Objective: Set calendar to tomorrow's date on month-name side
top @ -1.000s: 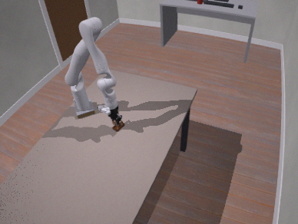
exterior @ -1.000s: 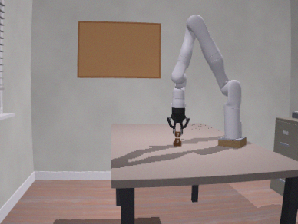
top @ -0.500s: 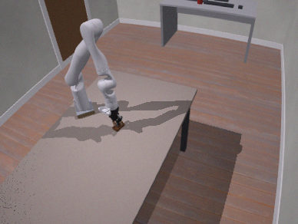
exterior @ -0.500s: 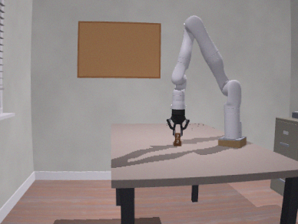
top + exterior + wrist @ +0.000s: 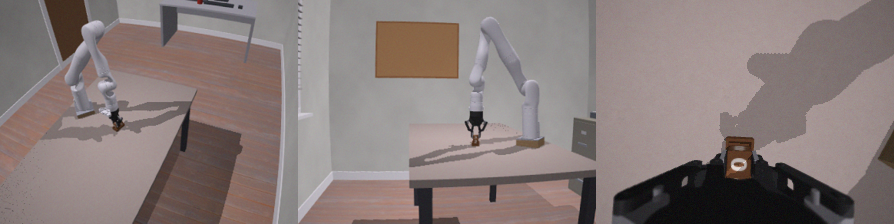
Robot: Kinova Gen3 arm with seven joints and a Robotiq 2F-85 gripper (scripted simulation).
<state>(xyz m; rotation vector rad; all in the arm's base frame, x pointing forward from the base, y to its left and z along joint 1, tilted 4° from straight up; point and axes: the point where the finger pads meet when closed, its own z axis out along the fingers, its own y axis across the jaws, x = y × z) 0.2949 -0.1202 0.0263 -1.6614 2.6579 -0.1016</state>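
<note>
Right now the brown number cube is 1 cm below my hand. From my hand the other things lie so: brown calendar tray: 1 cm ahead, 1 cm to the left, 4 cm below; digit cube: 1 cm ahead, 3 cm to the left, 3 cm below.
</note>
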